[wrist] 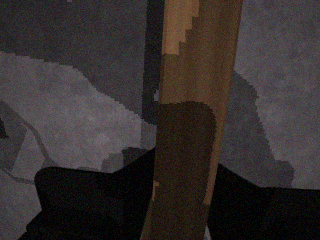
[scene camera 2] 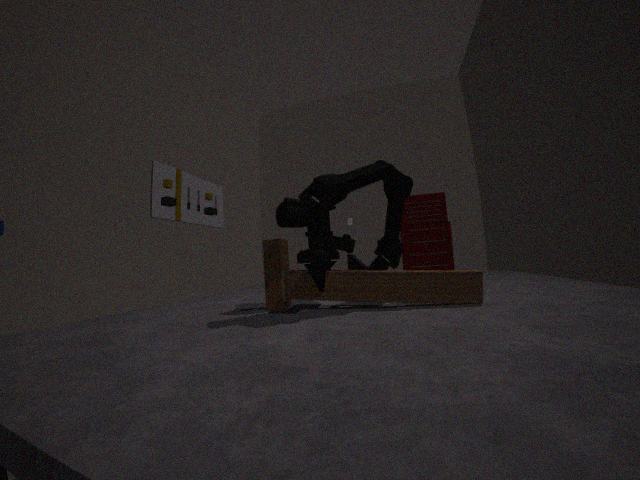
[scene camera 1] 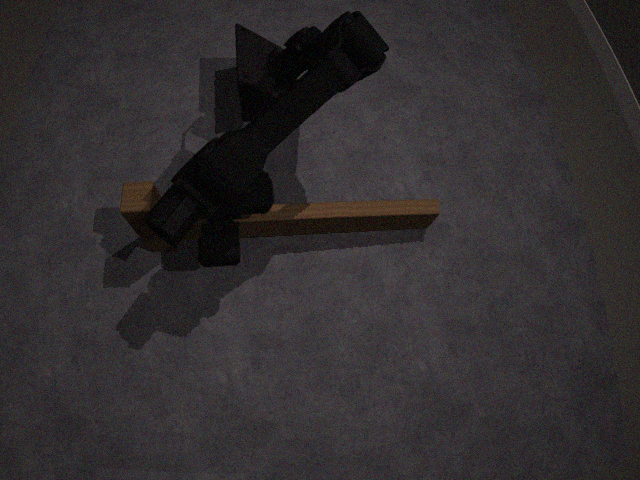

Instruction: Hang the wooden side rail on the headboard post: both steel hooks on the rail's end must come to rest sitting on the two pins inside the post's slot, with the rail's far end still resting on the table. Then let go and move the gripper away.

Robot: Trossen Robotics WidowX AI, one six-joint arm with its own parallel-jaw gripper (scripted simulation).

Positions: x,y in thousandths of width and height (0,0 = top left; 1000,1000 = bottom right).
Labels:
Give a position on a headboard post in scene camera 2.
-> At 432,545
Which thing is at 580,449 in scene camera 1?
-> A wooden side rail.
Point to a wooden side rail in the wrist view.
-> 620,227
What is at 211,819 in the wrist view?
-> My gripper.

